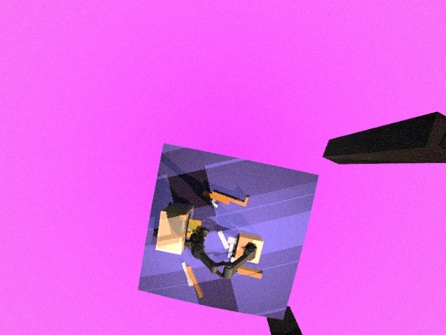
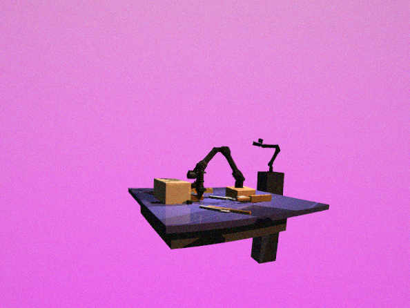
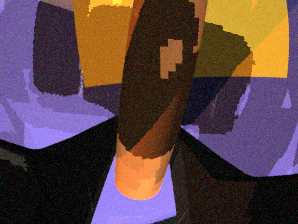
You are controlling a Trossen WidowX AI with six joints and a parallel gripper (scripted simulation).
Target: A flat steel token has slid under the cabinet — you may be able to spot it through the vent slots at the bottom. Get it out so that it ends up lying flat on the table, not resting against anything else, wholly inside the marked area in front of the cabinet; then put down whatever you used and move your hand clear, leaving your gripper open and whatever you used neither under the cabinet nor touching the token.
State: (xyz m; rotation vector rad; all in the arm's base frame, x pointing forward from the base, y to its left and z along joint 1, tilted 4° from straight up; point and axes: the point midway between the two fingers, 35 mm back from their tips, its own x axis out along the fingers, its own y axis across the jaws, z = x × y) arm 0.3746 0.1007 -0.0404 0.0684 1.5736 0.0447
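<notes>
Right now the grey bar is 17 cm behind my gripper tip and 4 cm to the right of it. Round my gripper tip: small white piece 28 cm to the right, 2 cm ahead; then orange block 39 cm behind, 14 cm to the left, 2 cm above; then orange bar 33 cm to the right, 2 cm ahead, 1 cm above.
</notes>
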